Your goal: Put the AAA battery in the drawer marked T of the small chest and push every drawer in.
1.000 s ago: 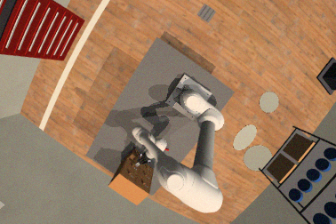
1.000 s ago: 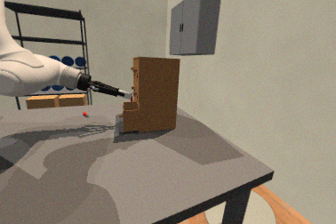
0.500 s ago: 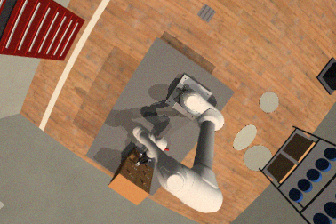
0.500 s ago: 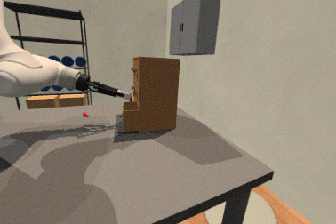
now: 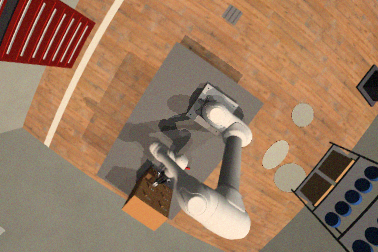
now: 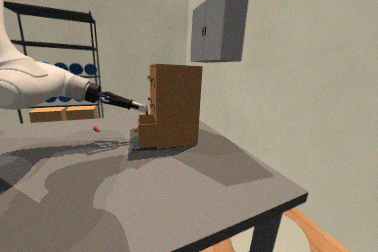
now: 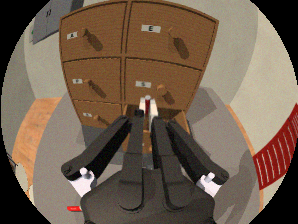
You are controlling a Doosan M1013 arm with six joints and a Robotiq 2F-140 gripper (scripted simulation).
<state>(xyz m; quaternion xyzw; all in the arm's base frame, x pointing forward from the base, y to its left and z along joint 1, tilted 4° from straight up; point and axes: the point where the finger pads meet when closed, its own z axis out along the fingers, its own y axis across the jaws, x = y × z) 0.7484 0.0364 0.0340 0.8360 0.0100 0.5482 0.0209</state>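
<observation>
The red AAA battery lies 3 cm ahead of my hand and 1 cm below it. The rest, counted from my hand: drawer 12 cm below, 8 cm ahead, 2 cm to the right.
</observation>
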